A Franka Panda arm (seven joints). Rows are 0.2 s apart.
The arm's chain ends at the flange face. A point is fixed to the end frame.
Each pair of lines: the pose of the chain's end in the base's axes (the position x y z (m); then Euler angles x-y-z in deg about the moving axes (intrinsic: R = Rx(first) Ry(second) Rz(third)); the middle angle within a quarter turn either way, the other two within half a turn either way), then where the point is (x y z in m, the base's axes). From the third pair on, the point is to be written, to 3 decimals.
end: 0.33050, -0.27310, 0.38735, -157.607, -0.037, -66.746
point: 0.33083 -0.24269 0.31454
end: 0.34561, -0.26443, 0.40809, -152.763, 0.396, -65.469
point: 0.34654 -0.22799 0.33811
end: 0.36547, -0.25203, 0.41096, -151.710, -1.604, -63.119
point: 0.364 -0.214 0.342
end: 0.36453, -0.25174, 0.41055, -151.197, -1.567, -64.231
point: 0.363 -0.213 0.342
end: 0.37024, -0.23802, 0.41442, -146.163, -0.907, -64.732
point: 0.369 -0.194 0.349
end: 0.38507, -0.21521, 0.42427, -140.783, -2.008, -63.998
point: 0.383 -0.165 0.363
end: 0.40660, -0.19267, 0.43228, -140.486, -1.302, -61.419
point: 0.405 -0.142 0.372
